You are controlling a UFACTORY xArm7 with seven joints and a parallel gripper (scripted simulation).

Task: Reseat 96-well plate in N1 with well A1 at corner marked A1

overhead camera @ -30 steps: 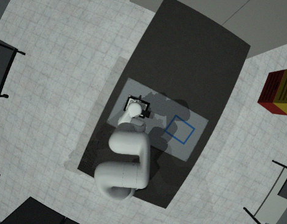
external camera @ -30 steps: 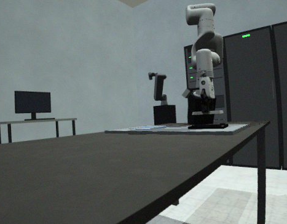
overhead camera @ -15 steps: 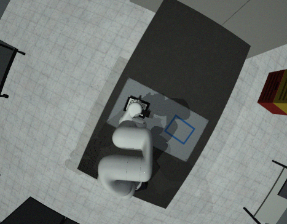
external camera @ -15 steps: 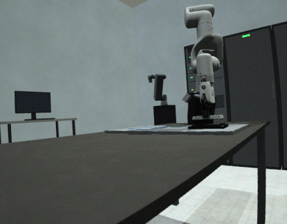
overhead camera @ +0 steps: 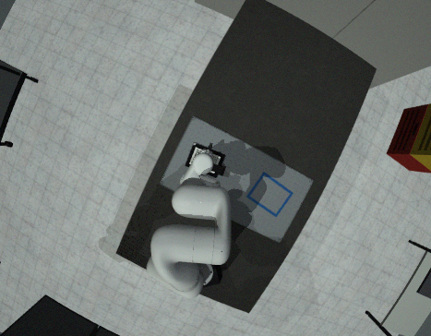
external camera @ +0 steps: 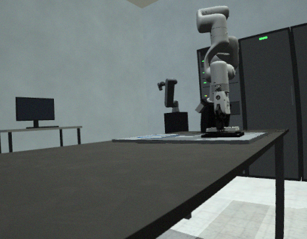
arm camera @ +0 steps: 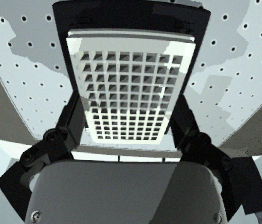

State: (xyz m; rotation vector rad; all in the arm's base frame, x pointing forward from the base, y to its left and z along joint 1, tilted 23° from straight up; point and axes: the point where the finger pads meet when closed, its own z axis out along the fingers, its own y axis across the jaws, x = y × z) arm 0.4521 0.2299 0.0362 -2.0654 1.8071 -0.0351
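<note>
Now: hand 1 cm above the white 96-well plate. The rest, counted from my hand: black plate nest N1: 4 cm below.
</note>
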